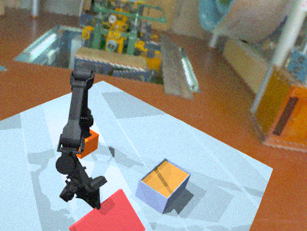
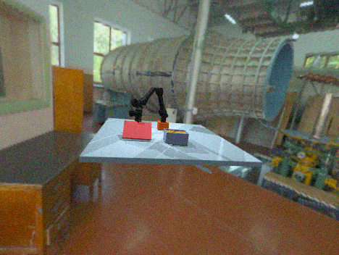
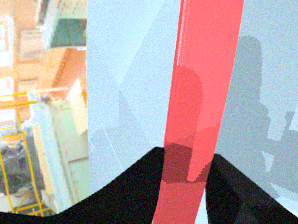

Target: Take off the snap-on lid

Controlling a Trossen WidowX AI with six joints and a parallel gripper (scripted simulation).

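The red lid is 6 cm ahead of my gripper tip and 5 cm below it. Round my gripper tip: storage box 35 cm to the left, 9 cm below, 4 cm ahead.
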